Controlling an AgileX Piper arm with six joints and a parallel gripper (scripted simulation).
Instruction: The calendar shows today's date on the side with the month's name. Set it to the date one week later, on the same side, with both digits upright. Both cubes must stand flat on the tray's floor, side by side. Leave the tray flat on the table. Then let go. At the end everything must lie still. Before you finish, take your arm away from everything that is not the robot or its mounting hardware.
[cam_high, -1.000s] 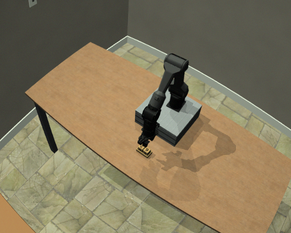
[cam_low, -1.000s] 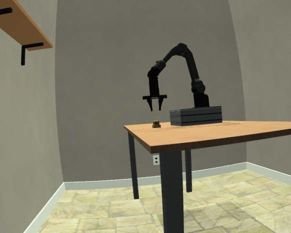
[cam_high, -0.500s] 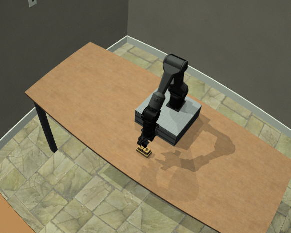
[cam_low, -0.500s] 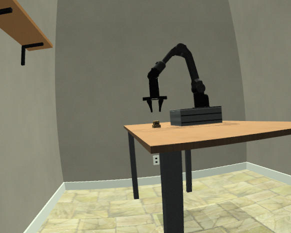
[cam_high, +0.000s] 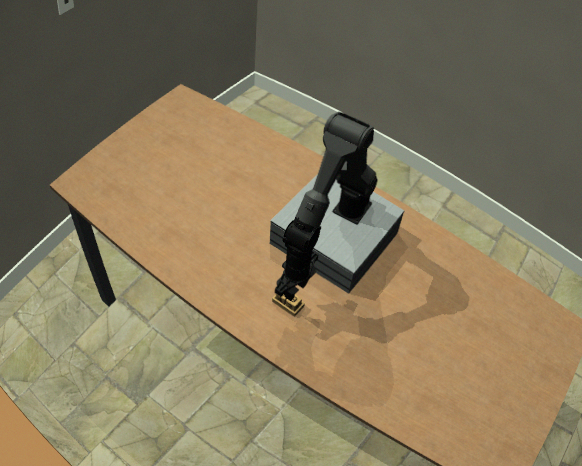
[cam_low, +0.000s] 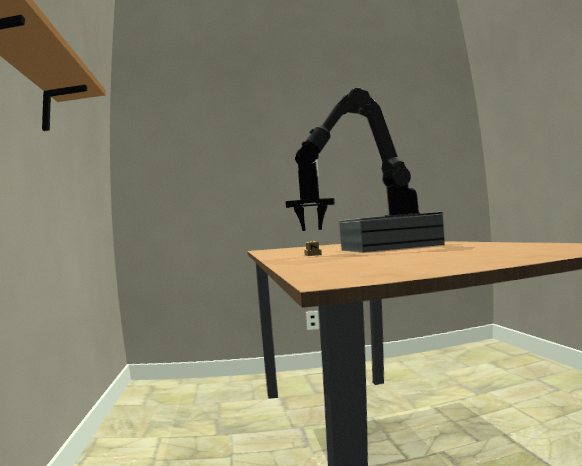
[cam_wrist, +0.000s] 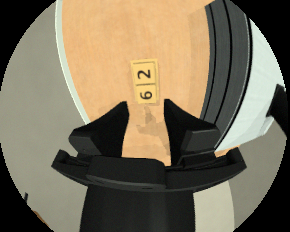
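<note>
The digit cube is 50 mm below my hand. Also, from my hand: tan calendar tray 20 mm to the right, 70 mm below; wooden cube 30 mm to the right, 50 mm below.
</note>
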